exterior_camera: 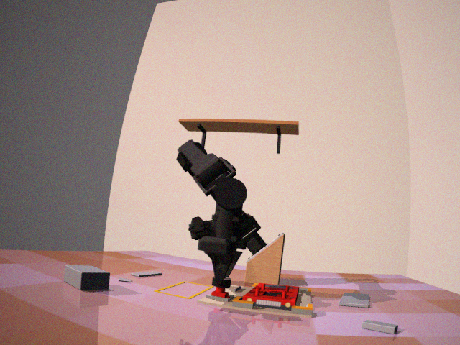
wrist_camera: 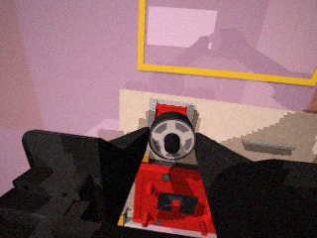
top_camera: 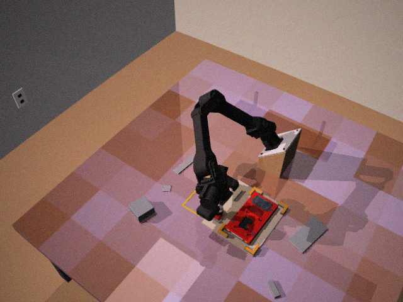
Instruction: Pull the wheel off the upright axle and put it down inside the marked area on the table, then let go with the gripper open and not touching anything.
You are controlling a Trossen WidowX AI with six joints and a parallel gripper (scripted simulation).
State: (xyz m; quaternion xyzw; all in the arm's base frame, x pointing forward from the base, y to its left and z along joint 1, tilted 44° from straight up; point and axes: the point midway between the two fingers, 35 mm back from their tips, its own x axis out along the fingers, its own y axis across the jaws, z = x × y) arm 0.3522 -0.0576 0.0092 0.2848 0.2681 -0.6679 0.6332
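My gripper tip is now 1 cm above the axle. The rest, counted from my gripper tip: wheel (right at my gripper tip).
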